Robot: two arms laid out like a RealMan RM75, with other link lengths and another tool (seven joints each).
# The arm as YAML. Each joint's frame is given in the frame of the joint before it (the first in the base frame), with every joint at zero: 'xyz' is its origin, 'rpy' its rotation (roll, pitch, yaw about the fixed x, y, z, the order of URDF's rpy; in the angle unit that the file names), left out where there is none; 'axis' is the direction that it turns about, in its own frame. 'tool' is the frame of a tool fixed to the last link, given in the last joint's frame.
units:
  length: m
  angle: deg
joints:
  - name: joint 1
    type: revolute
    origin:
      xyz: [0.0, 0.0, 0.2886]
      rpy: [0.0, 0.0, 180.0]
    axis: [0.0, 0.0, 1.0]
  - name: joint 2
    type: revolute
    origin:
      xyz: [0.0, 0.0, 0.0]
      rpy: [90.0, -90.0, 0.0]
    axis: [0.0, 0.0, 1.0]
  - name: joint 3
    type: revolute
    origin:
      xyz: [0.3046, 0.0, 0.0]
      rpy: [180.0, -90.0, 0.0]
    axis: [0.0, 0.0, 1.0]
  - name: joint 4
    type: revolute
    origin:
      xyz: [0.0, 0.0, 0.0]
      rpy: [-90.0, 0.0, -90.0]
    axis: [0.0, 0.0, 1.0]
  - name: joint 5
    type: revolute
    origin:
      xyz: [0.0, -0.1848, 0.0]
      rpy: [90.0, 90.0, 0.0]
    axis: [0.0, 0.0, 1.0]
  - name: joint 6
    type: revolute
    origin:
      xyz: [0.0, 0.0, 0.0]
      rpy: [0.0, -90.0, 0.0]
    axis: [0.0, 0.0, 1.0]
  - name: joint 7
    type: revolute
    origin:
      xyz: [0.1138, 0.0, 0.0]
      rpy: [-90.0, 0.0, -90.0]
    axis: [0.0, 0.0, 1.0]
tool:
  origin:
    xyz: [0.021, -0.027, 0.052]
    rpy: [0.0, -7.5, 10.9]
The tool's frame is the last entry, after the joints.
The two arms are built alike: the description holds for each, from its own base.
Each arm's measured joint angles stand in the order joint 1, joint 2, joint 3, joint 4, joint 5, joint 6, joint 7.
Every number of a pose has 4 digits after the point.
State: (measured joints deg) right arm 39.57 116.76 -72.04 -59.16 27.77 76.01 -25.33; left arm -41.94 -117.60 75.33 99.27 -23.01 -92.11 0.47
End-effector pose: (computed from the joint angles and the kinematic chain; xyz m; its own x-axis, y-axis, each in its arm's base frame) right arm 0.2435 0.4094 -0.0014 -0.3385 0.9405 -0.0286 0.7847 0.2989 0.5430; left arm -0.1315 0.3803 0.0582 -0.8060 -0.5432 -0.2354 -0.5410 0.5144 0.6653
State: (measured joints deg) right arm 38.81 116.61 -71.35 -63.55 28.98 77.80 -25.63; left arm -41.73 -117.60 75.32 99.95 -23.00 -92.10 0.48
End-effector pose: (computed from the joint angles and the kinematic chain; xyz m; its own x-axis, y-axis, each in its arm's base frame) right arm 0.2320 0.4103 0.0087 -0.3724 0.9281 -0.0023 0.7865 0.3169 0.5300; left arm -0.1308 0.3797 0.0595 -0.8092 -0.5363 -0.2398 -0.5385 0.5138 0.6679
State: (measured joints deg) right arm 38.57 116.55 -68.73 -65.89 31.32 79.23 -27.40; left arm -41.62 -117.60 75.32 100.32 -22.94 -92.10 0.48
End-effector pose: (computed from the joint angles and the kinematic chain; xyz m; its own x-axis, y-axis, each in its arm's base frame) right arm 0.2216 0.4117 0.0184 -0.3975 0.9171 0.0317 0.8046 0.3317 0.4926; left arm -0.1305 0.3794 0.0603 -0.8110 -0.5327 -0.2419 -0.5368 0.5129 0.6699
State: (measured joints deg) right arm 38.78 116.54 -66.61 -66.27 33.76 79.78 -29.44; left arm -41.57 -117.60 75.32 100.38 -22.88 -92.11 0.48
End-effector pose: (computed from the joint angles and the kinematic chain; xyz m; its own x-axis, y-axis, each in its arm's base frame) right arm 0.2136 0.4131 0.0231 -0.4183 0.9067 0.0544 0.8193 0.3508 0.4535; left arm -0.1308 0.3793 0.0605 -0.8109 -0.5328 -0.2419 -0.5365 0.5120 0.6708
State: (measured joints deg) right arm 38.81 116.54 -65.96 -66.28 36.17 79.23 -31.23; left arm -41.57 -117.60 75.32 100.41 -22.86 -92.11 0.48
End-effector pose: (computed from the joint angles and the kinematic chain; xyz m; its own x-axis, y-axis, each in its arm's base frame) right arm 0.2067 0.4141 0.0241 -0.4454 0.8924 0.0725 0.8236 0.3767 0.4239; left arm -0.1307 0.3793 0.0606 -0.8112 -0.5324 -0.2421 -0.5362 0.5118 0.6712
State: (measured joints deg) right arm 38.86 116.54 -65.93 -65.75 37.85 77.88 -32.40; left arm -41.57 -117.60 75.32 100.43 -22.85 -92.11 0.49
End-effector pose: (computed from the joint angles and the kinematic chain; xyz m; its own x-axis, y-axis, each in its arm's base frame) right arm 0.2027 0.4162 0.0235 -0.4640 0.8812 0.0907 0.8245 0.3922 0.4078; left arm -0.1307 0.3793 0.0606 -0.8114 -0.5320 -0.2420 -0.5359 0.5119 0.6714
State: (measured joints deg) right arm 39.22 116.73 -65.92 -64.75 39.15 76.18 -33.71; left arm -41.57 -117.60 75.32 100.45 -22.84 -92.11 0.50
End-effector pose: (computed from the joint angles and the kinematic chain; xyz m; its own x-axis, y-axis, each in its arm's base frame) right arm 0.1983 0.4192 0.0209 -0.4833 0.8689 0.1070 0.8225 0.4088 0.3956; left arm -0.1306 0.3793 0.0607 -0.8116 -0.5317 -0.2420 -0.5356 0.5119 0.6716
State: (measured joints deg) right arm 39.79 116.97 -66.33 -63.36 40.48 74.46 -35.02; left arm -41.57 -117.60 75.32 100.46 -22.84 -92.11 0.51
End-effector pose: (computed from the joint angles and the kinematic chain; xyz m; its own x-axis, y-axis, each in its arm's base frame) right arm 0.1933 0.4216 0.0157 -0.5028 0.8567 0.1149 0.8183 0.4290 0.3824; left arm -0.1306 0.3793 0.0607 -0.8118 -0.5314 -0.2419 -0.5354 0.5121 0.6717
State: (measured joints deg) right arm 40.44 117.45 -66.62 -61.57 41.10 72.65 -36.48; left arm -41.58 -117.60 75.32 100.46 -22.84 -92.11 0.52
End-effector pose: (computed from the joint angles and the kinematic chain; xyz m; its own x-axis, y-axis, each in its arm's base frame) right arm 0.1902 0.4236 0.0084 -0.5189 0.8468 0.1165 0.8123 0.4461 0.3756; left arm -0.1305 0.3794 0.0607 -0.8120 -0.5312 -0.2418 -0.5352 0.5123 0.6717
